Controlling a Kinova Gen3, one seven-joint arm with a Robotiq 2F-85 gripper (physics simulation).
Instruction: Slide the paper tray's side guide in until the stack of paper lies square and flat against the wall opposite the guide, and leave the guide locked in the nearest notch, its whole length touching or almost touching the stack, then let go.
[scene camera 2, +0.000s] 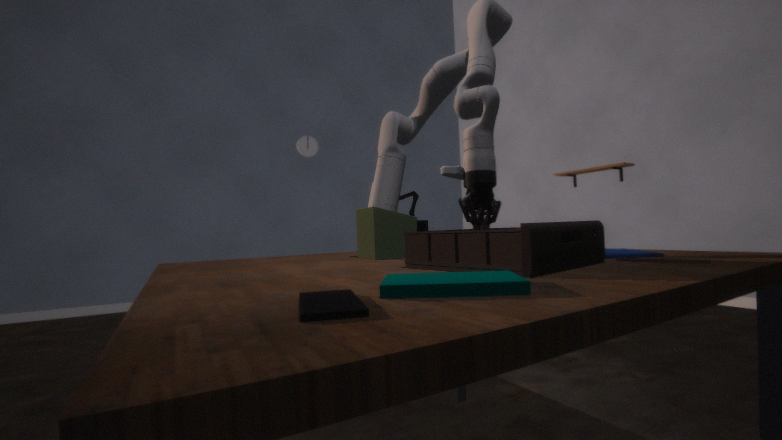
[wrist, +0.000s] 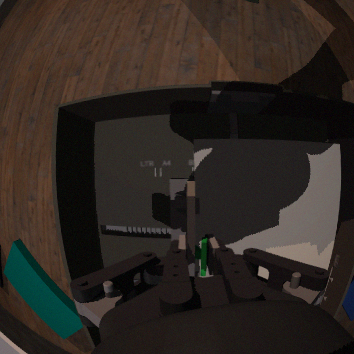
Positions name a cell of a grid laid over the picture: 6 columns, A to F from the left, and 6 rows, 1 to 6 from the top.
Labels:
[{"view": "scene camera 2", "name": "gripper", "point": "D4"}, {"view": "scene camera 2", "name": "black block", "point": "C5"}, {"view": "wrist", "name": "gripper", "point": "D5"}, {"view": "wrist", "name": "teal slab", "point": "A6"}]

